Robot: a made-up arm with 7 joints. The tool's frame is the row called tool. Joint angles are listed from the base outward.
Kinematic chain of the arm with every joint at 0, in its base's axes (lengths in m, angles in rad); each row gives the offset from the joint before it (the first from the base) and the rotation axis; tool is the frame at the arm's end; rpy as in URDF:
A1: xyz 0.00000 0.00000 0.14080 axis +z
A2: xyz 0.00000 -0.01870 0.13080 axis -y
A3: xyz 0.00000 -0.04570 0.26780 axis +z
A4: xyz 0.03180 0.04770 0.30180 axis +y
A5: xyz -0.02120 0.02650 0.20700 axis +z
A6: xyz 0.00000 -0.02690 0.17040 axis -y
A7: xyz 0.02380 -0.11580 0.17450 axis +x
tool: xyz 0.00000 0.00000 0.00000 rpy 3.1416 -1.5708 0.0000
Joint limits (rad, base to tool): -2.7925..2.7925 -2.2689..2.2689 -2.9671..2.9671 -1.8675..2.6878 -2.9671..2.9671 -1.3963..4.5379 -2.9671..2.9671
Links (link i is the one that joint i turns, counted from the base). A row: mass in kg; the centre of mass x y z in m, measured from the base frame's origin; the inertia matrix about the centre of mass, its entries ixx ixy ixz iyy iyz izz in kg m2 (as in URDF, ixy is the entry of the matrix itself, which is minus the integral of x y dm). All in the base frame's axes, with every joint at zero. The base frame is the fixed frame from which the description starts. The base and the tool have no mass.
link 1: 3.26; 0.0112 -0.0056 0.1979; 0.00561 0 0 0.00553 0.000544 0.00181
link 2: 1.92; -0.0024 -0.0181 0.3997; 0.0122 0 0 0.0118 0.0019 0.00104
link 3: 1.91; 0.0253 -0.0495 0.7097; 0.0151 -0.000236 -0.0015 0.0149 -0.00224 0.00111
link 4: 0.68; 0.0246 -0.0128 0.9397; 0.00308 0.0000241 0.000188 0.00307 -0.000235 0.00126
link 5: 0.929; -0.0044 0.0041 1.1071; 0.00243 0 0 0.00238 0.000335 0.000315
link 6: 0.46; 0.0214 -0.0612 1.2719; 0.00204 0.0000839 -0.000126 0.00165 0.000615 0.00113
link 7: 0.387; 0.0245 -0.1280 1.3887; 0.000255 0 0 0.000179 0 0.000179
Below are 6 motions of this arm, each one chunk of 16 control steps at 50 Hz.
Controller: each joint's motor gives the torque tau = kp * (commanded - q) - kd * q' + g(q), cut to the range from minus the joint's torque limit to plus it. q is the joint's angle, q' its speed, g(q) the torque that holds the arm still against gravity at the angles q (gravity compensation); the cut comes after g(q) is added. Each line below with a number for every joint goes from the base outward.
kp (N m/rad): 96 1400 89 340 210 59 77
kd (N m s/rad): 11 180 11 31 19 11 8.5
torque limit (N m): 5.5 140 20 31 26 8.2 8.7
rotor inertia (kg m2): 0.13 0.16 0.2 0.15 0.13 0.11 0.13
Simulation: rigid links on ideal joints. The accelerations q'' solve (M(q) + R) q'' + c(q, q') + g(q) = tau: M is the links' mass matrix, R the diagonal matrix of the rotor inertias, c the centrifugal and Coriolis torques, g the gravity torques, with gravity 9.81 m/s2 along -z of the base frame. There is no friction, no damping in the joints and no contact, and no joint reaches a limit. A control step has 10 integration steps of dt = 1/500 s. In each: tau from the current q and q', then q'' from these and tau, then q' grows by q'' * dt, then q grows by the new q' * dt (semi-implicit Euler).
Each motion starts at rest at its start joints. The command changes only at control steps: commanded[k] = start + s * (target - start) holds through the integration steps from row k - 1 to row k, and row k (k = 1, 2, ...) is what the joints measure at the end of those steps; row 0 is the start. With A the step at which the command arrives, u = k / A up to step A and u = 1 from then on. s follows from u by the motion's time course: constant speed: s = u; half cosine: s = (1 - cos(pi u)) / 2; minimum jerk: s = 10 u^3 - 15 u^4 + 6 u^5; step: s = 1 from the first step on.
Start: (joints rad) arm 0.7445 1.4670 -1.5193 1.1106 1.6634 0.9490 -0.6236
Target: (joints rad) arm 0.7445 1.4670 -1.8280 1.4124 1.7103 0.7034 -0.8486
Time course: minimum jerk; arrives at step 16
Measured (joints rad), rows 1 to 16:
1: 0.7445 1.4670 -1.5193 1.1107 1.6634 0.9490 -0.6236
2: 0.7443 1.4670 -1.5196 1.1114 1.6635 0.9486 -0.6240
3: 0.7438 1.4669 -1.5205 1.1136 1.6639 0.9476 -0.6252
4: 0.7428 1.4668 -1.5227 1.1182 1.6647 0.9453 -0.6278
5: 0.7410 1.4666 -1.5268 1.1262 1.6660 0.9414 -0.6325
6: 0.7386 1.4663 -1.5335 1.1382 1.6680 0.9355 -0.6398
7: 0.7355 1.4660 -1.5433 1.1541 1.6707 0.9275 -0.6498
8: 0.7321 1.4657 -1.5564 1.1739 1.6739 0.9173 -0.6627
9: 0.7285 1.4655 -1.5728 1.1969 1.6777 0.9051 -0.6780
10: 0.7252 1.4653 -1.5923 1.2221 1.6818 0.8914 -0.6951
11: 0.7225 1.4652 -1.6144 1.2484 1.6860 0.8766 -0.7135
12: 0.7208 1.4652 -1.6382 1.2745 1.6900 0.8613 -0.7322
13: 0.7202 1.4653 -1.6630 1.2993 1.6938 0.8462 -0.7504
14: 0.7209 1.4656 -1.6876 1.3215 1.6971 0.8318 -0.7672
15: 0.7229 1.4660 -1.7112 1.3405 1.6998 0.8186 -0.7820
16: 0.7259 1.4664 -1.7329 1.3560 1.7019 0.8067 -0.7946

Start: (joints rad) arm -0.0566 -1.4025 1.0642 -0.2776 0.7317 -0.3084 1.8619
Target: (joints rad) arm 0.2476 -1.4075 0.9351 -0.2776 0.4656 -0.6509 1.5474
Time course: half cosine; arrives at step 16
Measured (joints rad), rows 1 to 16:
1: -0.0566 -1.4025 1.0641 -0.2776 0.7313 -0.3086 1.8616
2: -0.0564 -1.4025 1.0638 -0.2778 0.7296 -0.3095 1.8604
3: -0.0559 -1.4025 1.0629 -0.2780 0.7259 -0.3117 1.8574
4: -0.0548 -1.4026 1.0612 -0.2785 0.7197 -0.3156 1.8520
5: -0.0530 -1.4027 1.0586 -0.2791 0.7106 -0.3215 1.8437
6: -0.0503 -1.4028 1.0548 -0.2797 0.6988 -0.3297 1.8323
7: -0.0468 -1.4030 1.0498 -0.2802 0.6842 -0.3403 1.8179
8: -0.0424 -1.4032 1.0436 -0.2805 0.6673 -0.3533 1.8006
9: -0.0371 -1.4035 1.0364 -0.2808 0.6485 -0.3684 1.7808
10: -0.0310 -1.4038 1.0282 -0.2811 0.6283 -0.3854 1.7590
11: -0.0239 -1.4041 1.0194 -0.2812 0.6075 -0.4038 1.7359
12: -0.0160 -1.4045 1.0102 -0.2813 0.5866 -0.4233 1.7122
13: -0.0072 -1.4049 1.0009 -0.2814 0.5664 -0.4431 1.6888
14: 0.0025 -1.4052 0.9918 -0.2814 0.5476 -0.4627 1.6663
15: 0.0132 -1.4056 0.9834 -0.2814 0.5310 -0.4816 1.6457
16: 0.0248 -1.4059 0.9757 -0.2813 0.5170 -0.4991 1.6276

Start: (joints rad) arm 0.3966 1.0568 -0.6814 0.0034 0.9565 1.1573 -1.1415
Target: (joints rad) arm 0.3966 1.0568 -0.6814 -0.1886 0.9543 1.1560 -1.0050
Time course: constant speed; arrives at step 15
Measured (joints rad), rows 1 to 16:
1: 0.3969 1.0566 -0.6813 0.0016 0.9566 1.1572 -1.1407
2: 0.3976 1.0564 -0.6812 -0.0024 0.9568 1.1571 -1.1386
3: 0.3986 1.0562 -0.6811 -0.0082 0.9569 1.1570 -1.1352
4: 0.3997 1.0561 -0.6811 -0.0154 0.9569 1.1568 -1.1308
5: 0.4008 1.0560 -0.6810 -0.0239 0.9568 1.1568 -1.1254
6: 0.4019 1.0560 -0.6811 -0.0333 0.9567 1.1567 -1.1194
7: 0.4029 1.0560 -0.6811 -0.0435 0.9566 1.1567 -1.1127
8: 0.4037 1.0561 -0.6811 -0.0542 0.9564 1.1566 -1.1056
9: 0.4044 1.0561 -0.6812 -0.0654 0.9563 1.1566 -1.0981
10: 0.4050 1.0562 -0.6812 -0.0770 0.9561 1.1565 -1.0903
11: 0.4053 1.0562 -0.6813 -0.0888 0.9559 1.1565 -1.0823
12: 0.4055 1.0563 -0.6813 -0.1009 0.9557 1.1565 -1.0740
13: 0.4055 1.0563 -0.6813 -0.1131 0.9555 1.1564 -1.0656
14: 0.4053 1.0564 -0.6814 -0.1255 0.9554 1.1564 -1.0570
15: 0.4050 1.0565 -0.6814 -0.1380 0.9552 1.1563 -1.0484
16: 0.4042 1.0567 -0.6814 -0.1487 0.9548 1.1564 -1.0405

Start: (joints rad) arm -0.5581 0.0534 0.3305 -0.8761 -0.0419 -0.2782 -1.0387
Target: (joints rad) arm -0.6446 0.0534 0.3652 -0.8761 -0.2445 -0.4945 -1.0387
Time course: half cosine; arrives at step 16
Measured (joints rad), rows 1 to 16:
1: -0.5582 0.0534 0.3305 -0.8761 -0.0422 -0.2783 -1.0387
2: -0.5585 0.0534 0.3307 -0.8761 -0.0435 -0.2790 -1.0387
3: -0.5592 0.0534 0.3311 -0.8760 -0.0462 -0.2804 -1.0387
4: -0.5605 0.0533 0.3317 -0.8760 -0.0509 -0.2830 -1.0387
5: -0.5625 0.0533 0.3327 -0.8759 -0.0577 -0.2870 -1.0387
6: -0.5653 0.0532 0.3340 -0.8759 -0.0666 -0.2924 -1.0387
7: -0.5690 0.0532 0.3357 -0.8759 -0.0776 -0.2993 -1.0387
8: -0.5734 0.0532 0.3376 -0.8758 -0.0904 -0.3077 -1.0387
9: -0.5786 0.0532 0.3398 -0.8758 -0.1047 -0.3175 -1.0387
10: -0.5844 0.0532 0.3422 -0.8759 -0.1200 -0.3284 -1.0387
11: -0.5906 0.0532 0.3446 -0.8759 -0.1359 -0.3402 -1.0387
12: -0.5971 0.0532 0.3471 -0.8760 -0.1518 -0.3525 -1.0387
13: -0.6036 0.0533 0.3495 -0.8760 -0.1671 -0.3651 -1.0387
14: -0.6099 0.0533 0.3517 -0.8761 -0.1814 -0.3775 -1.0387
15: -0.6158 0.0534 0.3537 -0.8762 -0.1940 -0.3895 -1.0387
16: -0.6211 0.0534 0.3555 -0.8763 -0.2046 -0.4005 -1.0387

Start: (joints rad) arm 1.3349 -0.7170 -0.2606 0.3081 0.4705 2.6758 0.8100
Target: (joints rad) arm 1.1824 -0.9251 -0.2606 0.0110 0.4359 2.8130 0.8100
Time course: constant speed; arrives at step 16
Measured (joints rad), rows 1 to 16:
1: 1.3344 -0.7185 -0.2605 0.3045 0.4701 2.6763 0.8100
2: 1.3332 -0.7217 -0.2602 0.2977 0.4692 2.6775 0.8100
3: 1.3313 -0.7264 -0.2599 0.2884 0.4681 2.6795 0.8100
4: 1.3287 -0.7322 -0.2596 0.2773 0.4667 2.6822 0.8100
5: 1.3252 -0.7392 -0.2592 0.2646 0.4652 2.6856 0.8100
6: 1.3210 -0.7470 -0.2590 0.2508 0.4635 2.6895 0.8100
7: 1.3160 -0.7557 -0.2587 0.2360 0.4618 2.6940 0.8100
8: 1.3103 -0.7650 -0.2586 0.2205 0.4599 2.6989 0.8100
9: 1.3039 -0.7749 -0.2585 0.2044 0.4581 2.7042 0.8100
10: 1.2968 -0.7852 -0.2584 0.1879 0.4561 2.7098 0.8100
11: 1.2892 -0.7960 -0.2584 0.1709 0.4542 2.7158 0.8100
12: 1.2811 -0.8071 -0.2585 0.1537 0.4522 2.7221 0.8100
13: 1.2725 -0.8185 -0.2585 0.1362 0.4501 2.7286 0.8100
14: 1.2635 -0.8301 -0.2586 0.1185 0.4481 2.7353 0.8100
15: 1.2542 -0.8420 -0.2588 0.1007 0.4460 2.7423 0.8100
16: 1.2446 -0.8540 -0.2589 0.0827 0.4439 2.7494 0.8100

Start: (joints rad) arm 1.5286 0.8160 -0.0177 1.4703 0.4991 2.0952 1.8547
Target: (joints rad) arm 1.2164 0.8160 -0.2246 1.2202 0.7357 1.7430 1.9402
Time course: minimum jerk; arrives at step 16
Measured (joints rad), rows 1 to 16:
1: 1.5286 0.8160 -0.0177 1.4702 0.4992 2.0951 1.8547
2: 1.5283 0.8160 -0.0179 1.4696 0.4998 2.0948 1.8548
3: 1.5273 0.8159 -0.0188 1.4678 0.5018 2.0935 1.8553
4: 1.5250 0.8158 -0.0207 1.4639 0.5059 2.0906 1.8563
5: 1.5206 0.8156 -0.0243 1.4573 0.5128 2.0854 1.8581
6: 1.5133 0.8154 -0.0302 1.4474 0.5228 2.0776 1.8608
7: 1.5026 0.8152 -0.0386 1.4341 0.5361 2.0666 1.8647
8: 1.4883 0.8150 -0.0496 1.4177 0.5522 2.0526 1.8696
9: 1.4705 0.8148 -0.0631 1.3986 0.5708 2.0356 1.8754
10: 1.4496 0.8147 -0.0787 1.3776 0.5909 2.0163 1.8819
11: 1.4262 0.8147 -0.0958 1.3558 0.6117 1.9952 1.8889
12: 1.4012 0.8148 -0.1134 1.3341 0.6320 1.9732 1.8960
13: 1.3756 0.8149 -0.1307 1.3136 0.6509 1.9512 1.9029
14: 1.3505 0.8152 -0.1470 1.2951 0.6675 1.9300 1.9093
15: 1.3268 0.8156 -0.1614 1.2793 0.6815 1.9103 1.9150
16: 1.3052 0.8159 -0.1736 1.2664 0.6926 1.8925 1.9197

